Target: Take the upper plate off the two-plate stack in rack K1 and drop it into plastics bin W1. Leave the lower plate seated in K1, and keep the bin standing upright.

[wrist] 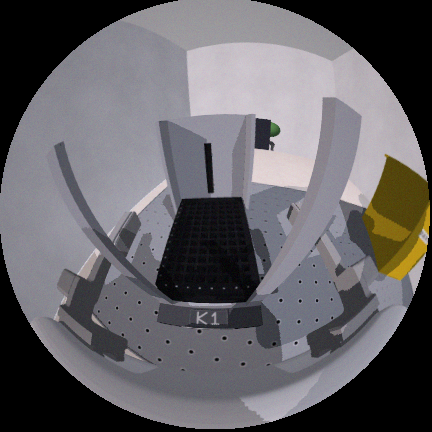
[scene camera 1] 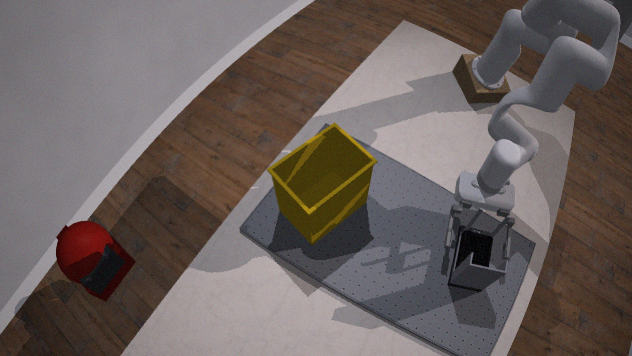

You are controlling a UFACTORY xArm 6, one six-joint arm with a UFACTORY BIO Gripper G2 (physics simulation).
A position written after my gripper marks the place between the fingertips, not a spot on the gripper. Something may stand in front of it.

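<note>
A yellow bin W1 [scene camera 1: 318,185] is here where I can see it, and so is my gripper [wrist: 212,212].
</note>
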